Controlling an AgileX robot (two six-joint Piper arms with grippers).
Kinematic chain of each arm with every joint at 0, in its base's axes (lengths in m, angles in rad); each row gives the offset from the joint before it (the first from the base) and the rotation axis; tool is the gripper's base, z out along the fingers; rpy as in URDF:
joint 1: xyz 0 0 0.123 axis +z
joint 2: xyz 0 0 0 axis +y
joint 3: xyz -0.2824 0 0.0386 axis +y
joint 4: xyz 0.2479 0 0.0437 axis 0.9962 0 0.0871
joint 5: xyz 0 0 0 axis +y
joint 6: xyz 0.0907 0 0.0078 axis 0.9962 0 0.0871
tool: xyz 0 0 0 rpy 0 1.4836 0
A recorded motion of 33 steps. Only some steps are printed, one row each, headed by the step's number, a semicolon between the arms.
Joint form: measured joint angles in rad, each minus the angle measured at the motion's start. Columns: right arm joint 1, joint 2, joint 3, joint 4, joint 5, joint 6; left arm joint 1, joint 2, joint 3, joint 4, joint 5, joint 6.
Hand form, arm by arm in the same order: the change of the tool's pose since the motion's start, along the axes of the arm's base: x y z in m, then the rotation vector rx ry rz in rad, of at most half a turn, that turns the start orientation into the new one. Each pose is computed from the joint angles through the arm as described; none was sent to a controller.
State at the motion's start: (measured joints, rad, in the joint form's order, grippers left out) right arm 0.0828 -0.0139 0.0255 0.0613 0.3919 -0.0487; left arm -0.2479 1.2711 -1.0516 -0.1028 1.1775 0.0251
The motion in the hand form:
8: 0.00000 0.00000 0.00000 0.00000 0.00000 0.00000; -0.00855 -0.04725 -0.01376 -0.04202 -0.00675 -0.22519
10: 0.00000 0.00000 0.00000 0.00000 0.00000 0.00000; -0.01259 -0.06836 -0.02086 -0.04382 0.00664 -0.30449
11: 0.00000 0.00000 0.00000 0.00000 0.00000 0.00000; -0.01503 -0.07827 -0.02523 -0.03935 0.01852 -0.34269
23: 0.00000 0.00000 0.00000 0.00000 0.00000 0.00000; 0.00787 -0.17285 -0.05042 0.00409 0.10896 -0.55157
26: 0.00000 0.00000 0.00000 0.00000 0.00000 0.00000; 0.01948 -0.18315 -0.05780 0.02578 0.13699 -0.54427
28: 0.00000 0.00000 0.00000 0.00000 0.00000 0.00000; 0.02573 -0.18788 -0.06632 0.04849 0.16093 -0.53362
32: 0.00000 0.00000 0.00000 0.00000 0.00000 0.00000; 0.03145 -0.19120 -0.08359 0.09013 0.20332 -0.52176
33: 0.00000 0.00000 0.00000 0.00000 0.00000 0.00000; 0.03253 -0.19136 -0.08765 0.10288 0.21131 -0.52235
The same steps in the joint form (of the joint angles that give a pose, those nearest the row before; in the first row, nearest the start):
8: 0.0000 0.0000 0.0000 0.0000 0.0000 0.0000; -0.1854 0.0342 0.0298 -0.0561 -0.0778 0.0616
10: 0.0000 0.0000 0.0000 0.0000 0.0000 0.0000; -0.2692 0.0660 0.0299 -0.0627 -0.0994 0.0623
11: 0.0000 0.0000 0.0000 0.0000 0.0000 0.0000; -0.3088 0.0844 0.0299 -0.0631 -0.1060 0.0623
23: 0.0000 0.0000 0.0000 0.0000 0.0000 0.0000; -0.5178 0.4055 -0.2262 -0.0653 -0.0765 0.0605
26: 0.0000 0.0000 0.0000 0.0000 0.0000 0.0000; -0.5179 0.4743 -0.2889 -0.0554 -0.0496 0.0471
28: 0.0000 0.0000 0.0000 0.0000 0.0000 0.0000; -0.5178 0.5171 -0.3148 -0.0432 -0.0366 0.0321
32: 0.0000 0.0000 0.0000 0.0000 0.0000 0.0000; -0.5178 0.5717 -0.3244 -0.0235 -0.0269 0.0152
33: 0.0000 0.0000 0.0000 0.0000 0.0000 0.0000; -0.5178 0.5829 -0.3244 -0.0157 -0.0252 0.0138

